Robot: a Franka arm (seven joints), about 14 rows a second.
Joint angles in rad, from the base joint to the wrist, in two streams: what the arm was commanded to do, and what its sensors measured. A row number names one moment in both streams.
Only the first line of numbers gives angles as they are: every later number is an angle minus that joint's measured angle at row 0.
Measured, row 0:
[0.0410, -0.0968, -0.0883, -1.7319, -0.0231, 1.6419, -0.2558]
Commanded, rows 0 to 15:
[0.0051, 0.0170, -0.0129, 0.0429, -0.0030, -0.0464, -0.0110]
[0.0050, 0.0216, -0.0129, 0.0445, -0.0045, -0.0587, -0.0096]
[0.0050, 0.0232, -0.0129, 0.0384, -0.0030, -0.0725, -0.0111]
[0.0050, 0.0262, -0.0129, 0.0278, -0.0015, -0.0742, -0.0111]
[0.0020, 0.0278, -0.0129, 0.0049, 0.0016, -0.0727, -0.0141]
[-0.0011, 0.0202, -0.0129, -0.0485, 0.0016, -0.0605, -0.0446]
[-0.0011, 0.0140, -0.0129, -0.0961, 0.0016, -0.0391, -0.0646]
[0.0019, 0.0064, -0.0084, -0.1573, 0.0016, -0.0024, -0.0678]
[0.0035, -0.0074, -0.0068, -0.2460, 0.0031, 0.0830, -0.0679]
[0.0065, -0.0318, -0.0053, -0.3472, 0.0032, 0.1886, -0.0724]
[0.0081, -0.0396, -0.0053, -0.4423, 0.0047, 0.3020, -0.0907]
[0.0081, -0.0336, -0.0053, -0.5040, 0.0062, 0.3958, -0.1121]
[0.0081, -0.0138, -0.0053, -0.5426, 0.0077, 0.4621, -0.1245]
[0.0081, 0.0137, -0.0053, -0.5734, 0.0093, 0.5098, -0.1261]
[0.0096, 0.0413, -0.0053, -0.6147, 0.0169, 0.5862, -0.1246]
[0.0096, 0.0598, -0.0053, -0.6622, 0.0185, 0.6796, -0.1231]
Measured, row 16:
[0.0043, 0.0417, -0.0028, -0.5852, 0.0017, 0.5518, -0.1049]
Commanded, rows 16 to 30:
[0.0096, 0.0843, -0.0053, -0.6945, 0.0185, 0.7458, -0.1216]
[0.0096, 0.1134, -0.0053, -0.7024, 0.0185, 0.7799, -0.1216]
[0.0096, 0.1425, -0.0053, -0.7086, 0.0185, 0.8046, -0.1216]
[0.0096, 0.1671, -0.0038, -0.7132, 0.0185, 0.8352, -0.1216]
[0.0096, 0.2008, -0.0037, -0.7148, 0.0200, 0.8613, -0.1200]
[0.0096, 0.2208, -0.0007, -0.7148, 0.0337, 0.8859, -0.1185]
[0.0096, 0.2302, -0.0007, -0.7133, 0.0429, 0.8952, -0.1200]
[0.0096, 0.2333, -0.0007, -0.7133, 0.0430, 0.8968, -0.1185]
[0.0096, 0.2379, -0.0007, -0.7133, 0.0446, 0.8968, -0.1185]
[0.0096, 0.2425, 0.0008, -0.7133, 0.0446, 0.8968, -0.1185]
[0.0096, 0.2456, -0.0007, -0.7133, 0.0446, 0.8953, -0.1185]
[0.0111, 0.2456, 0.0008, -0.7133, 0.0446, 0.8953, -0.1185]
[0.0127, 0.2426, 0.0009, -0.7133, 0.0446, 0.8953, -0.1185]
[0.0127, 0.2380, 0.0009, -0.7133, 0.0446, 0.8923, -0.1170]
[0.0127, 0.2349, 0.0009, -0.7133, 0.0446, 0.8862, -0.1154]
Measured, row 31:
[0.0058, 0.2421, 0.0043, -0.7159, 0.0259, 0.8845, -0.1050]
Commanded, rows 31 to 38:
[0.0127, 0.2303, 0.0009, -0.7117, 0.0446, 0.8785, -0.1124]
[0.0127, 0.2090, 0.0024, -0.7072, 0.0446, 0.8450, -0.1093]
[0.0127, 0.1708, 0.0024, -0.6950, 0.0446, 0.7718, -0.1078]
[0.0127, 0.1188, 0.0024, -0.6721, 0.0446, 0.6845, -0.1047]
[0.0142, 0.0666, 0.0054, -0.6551, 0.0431, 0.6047, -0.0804]
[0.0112, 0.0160, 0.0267, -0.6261, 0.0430, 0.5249, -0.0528]
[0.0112, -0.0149, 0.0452, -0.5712, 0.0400, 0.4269, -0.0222]
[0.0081, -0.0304, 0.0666, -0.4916, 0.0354, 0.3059, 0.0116]
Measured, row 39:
[0.0060, 0.0481, 0.0325, -0.5844, 0.0309, 0.4816, -0.0488]
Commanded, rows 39 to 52:
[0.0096, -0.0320, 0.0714, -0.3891, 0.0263, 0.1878, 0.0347]
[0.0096, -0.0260, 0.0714, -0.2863, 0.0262, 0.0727, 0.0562]
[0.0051, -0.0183, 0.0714, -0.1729, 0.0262, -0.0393, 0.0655]
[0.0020, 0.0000, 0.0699, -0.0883, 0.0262, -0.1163, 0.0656]
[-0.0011, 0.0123, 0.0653, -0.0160, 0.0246, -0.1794, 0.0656]
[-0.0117, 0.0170, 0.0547, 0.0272, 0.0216, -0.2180, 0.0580]
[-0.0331, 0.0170, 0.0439, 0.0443, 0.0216, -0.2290, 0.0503]
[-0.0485, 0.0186, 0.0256, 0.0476, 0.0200, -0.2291, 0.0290]
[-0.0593, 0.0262, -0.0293, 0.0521, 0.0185, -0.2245, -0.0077]
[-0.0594, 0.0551, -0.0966, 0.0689, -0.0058, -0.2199, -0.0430]
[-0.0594, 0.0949, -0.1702, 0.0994, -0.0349, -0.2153, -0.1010]
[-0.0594, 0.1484, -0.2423, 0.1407, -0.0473, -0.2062, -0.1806]
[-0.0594, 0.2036, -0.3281, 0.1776, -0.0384, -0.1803, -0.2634]
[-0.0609, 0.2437, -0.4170, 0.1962, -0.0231, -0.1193, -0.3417]
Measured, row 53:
[-0.0604, 0.1229, -0.2878, 0.0859, -0.0372, -0.1539, -0.2139]
